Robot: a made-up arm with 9 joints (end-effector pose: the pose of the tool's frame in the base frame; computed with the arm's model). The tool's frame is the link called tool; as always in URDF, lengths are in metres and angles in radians.
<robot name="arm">
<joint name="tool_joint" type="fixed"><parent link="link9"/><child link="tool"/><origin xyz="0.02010 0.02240 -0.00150" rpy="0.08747 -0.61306 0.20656"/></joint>
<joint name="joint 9" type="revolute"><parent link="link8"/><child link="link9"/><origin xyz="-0.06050 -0.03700 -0.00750"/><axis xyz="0.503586 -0.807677 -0.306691"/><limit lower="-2.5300" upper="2.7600" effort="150" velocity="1"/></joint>
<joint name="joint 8" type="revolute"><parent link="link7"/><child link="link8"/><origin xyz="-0.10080 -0.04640 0.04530"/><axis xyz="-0.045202 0.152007 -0.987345"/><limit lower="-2.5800" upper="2.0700" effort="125" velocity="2.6"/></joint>
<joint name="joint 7" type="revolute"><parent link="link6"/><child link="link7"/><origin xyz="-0.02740 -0.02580 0.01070"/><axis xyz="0 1 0"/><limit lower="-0.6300" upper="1.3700" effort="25" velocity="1.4"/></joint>
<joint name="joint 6" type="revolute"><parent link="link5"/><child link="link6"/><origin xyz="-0.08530 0.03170 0.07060"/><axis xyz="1 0 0"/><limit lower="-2.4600" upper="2.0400" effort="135" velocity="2.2"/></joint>
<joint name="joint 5" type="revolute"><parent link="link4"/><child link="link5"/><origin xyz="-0.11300 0.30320 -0.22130"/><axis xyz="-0.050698 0.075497 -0.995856"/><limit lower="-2.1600" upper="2.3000" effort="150" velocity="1.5"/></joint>
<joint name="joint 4" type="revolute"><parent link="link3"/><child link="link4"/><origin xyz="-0.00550 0.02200 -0.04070"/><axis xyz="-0.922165 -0.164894 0.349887"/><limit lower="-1.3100" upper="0.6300" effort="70" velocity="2.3"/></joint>
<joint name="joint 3" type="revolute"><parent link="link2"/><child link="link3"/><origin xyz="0.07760 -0.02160 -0.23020"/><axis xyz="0 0 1"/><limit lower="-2.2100" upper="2.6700" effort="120" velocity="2.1"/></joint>
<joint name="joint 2" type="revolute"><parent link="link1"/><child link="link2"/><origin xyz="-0.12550 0.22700 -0.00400"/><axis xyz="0 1 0"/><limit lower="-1.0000" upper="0.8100" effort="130" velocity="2.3"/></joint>
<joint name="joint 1" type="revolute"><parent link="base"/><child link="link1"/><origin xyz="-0.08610 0.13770 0.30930"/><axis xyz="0.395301 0.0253 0.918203"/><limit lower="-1.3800" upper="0.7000" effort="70" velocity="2.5"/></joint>
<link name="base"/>
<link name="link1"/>
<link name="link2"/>
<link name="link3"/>
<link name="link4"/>
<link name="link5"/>
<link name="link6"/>
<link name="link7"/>
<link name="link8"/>
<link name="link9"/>
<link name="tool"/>
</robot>
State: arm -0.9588 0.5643 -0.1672 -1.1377 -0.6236 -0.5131 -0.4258 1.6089 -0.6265
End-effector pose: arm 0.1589 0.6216 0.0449 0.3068 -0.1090 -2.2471
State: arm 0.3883 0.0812 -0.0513 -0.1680 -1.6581 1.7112 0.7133 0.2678 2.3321
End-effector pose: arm -0.2852 0.5565 -0.1848 1.2208 0.6169 -0.6639
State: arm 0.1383 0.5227 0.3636 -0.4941 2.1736 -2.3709 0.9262 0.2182 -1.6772
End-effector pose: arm -0.3616 0.8088 -0.0338 0.3351 -1.3018 0.8596
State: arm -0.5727 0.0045 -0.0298 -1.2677 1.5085 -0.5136 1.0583 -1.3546 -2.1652
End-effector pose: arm 0.1208 0.4992 0.3825 1.7259 0.1389 0.9883
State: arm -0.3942 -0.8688 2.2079 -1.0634 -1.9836 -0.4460 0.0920 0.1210 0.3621
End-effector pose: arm 0.0214 0.2195 0.0869 1.6689 0.3815 2.4712
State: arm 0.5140 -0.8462 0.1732 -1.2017 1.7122 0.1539 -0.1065 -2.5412 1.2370
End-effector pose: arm -0.4450 0.4924 0.5580 2.5678 -1.7869 -0.1369
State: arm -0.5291 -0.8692 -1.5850 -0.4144 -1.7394 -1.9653 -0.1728 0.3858 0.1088
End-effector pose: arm 0.3291 0.3021 0.1550 -2.6749 -1.1679 -0.7442
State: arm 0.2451 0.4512 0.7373 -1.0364 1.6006 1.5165 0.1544 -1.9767 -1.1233
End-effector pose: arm -0.5402 0.6683 0.4356 0.3608 -0.4522 0.5668
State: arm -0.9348 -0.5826 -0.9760 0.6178 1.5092 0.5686 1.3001 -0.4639 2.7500
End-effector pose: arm 0.4942 0.1943 -0.2323 0.5227 1.0534 0.3611
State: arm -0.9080 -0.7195 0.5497 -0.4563 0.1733 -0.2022 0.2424 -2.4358 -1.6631
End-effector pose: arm 0.0275 0.3985 -0.1842 -1.6835 0.4804 2.3184
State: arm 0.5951 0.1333 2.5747 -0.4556 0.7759 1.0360 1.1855 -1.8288 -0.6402
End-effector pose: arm -0.0768 -0.0953 -0.0468 -1.4825 -1.2033 -0.7824
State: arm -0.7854 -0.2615 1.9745 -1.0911 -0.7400 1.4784 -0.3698 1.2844 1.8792
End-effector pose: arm -0.3409 0.0882 0.1301 -0.2403 0.0429 -1.2428
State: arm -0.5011 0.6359 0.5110 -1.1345 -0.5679 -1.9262 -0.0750 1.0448 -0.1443
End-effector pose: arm -0.2559 0.6594 0.3689 -0.9277 -0.2563 -0.3605
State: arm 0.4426 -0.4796 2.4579 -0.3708 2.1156 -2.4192 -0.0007 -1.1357 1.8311
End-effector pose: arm -0.3821 0.1178 -0.1041 -0.5520 -0.6892 1.7053
